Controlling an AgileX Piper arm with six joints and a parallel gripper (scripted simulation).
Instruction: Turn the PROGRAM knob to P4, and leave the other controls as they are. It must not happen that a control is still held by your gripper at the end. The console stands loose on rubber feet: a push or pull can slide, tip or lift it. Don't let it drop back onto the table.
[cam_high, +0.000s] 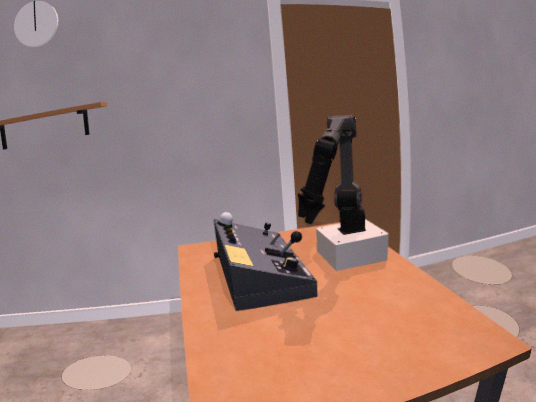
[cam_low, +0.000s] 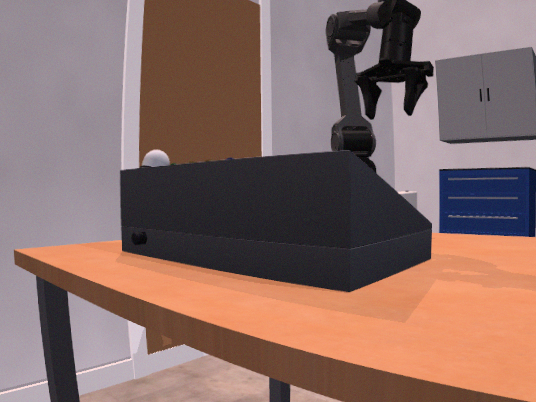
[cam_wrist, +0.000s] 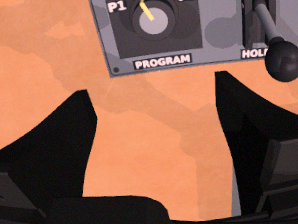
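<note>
My gripper is now 6 cm short of the program knob, 1 cm to the right of it and 14 cm above it. From my hand the other things lie so: dark console: 9 cm ahead, 17 cm to the right, 16 cm below; check toggle: 6 cm ahead, 24 cm to the right, 14 cm below; black ball-topped lever: 4 cm ahead, 12 cm to the right, 13 cm below.
</note>
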